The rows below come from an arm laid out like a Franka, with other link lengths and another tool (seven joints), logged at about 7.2 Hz.
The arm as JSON. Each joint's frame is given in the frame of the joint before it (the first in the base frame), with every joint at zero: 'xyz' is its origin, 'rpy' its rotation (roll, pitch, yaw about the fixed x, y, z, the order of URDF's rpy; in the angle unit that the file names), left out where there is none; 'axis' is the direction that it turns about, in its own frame. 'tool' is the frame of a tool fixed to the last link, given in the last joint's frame.
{
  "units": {
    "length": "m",
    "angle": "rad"
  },
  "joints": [
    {
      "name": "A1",
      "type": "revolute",
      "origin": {
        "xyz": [
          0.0,
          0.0,
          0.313
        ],
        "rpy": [
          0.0,
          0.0,
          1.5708
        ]
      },
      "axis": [
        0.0,
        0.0,
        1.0
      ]
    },
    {
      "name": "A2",
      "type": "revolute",
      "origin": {
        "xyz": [
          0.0,
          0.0,
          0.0
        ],
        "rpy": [
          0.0,
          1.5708,
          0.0
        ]
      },
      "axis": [
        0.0,
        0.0,
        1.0
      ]
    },
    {
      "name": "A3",
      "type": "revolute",
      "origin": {
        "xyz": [
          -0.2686,
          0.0,
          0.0
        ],
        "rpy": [
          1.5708,
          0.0,
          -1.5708
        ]
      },
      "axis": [
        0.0,
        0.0,
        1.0
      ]
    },
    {
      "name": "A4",
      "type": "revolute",
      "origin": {
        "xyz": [
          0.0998,
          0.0,
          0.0
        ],
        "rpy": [
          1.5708,
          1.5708,
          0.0
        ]
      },
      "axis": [
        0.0,
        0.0,
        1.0
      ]
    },
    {
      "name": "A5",
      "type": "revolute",
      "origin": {
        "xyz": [
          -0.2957,
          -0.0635,
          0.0
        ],
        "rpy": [
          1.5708,
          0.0,
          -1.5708
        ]
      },
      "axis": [
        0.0,
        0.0,
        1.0
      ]
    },
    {
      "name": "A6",
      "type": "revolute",
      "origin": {
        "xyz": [
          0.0,
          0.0,
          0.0
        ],
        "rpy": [
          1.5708,
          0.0,
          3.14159
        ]
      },
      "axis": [
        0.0,
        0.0,
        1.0
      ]
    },
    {
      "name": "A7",
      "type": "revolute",
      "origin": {
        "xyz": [
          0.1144,
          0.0,
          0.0
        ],
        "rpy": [
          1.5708,
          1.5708,
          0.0
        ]
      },
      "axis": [
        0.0,
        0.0,
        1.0
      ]
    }
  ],
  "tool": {
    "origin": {
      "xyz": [
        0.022,
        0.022,
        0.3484
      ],
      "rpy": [
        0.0,
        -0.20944,
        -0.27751
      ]
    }
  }
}
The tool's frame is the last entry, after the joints.
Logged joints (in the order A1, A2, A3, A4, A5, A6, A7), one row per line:
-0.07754 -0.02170 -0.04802 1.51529 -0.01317 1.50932 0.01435
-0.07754 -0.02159 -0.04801 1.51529 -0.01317 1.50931 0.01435
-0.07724 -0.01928 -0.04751 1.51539 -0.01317 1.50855 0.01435
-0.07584 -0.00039 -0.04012 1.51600 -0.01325 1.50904 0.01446
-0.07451 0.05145 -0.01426 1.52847 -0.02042 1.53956 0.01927
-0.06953 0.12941 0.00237 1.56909 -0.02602 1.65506 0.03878
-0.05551 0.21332 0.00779 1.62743 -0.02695 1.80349 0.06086
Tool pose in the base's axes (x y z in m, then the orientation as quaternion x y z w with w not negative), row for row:
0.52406 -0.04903 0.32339 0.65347 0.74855 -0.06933 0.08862
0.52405 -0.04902 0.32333 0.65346 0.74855 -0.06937 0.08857
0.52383 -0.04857 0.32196 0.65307 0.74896 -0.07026 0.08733
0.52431 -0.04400 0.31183 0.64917 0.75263 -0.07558 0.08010
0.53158 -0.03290 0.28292 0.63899 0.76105 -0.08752 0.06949
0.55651 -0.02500 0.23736 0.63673 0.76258 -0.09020 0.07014
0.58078 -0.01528 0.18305 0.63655 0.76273 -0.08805 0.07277
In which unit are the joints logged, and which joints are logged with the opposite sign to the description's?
The joints are logged in radians. Opposite sign: A4.
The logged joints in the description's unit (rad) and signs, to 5 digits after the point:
-0.07754 -0.02170 -0.04802 -1.51529 -0.01317 1.50932 0.01435
-0.07754 -0.02159 -0.04801 -1.51529 -0.01317 1.50931 0.01435
-0.07724 -0.01928 -0.04751 -1.51539 -0.01317 1.50855 0.01435
-0.07584 -0.00039 -0.04012 -1.51600 -0.01325 1.50904 0.01446
-0.07451 0.05145 -0.01426 -1.52847 -0.02042 1.53956 0.01927
-0.06953 0.12941 0.00237 -1.56909 -0.02602 1.65506 0.03878
-0.05551 0.21332 0.00779 -1.62743 -0.02695 1.80349 0.06086

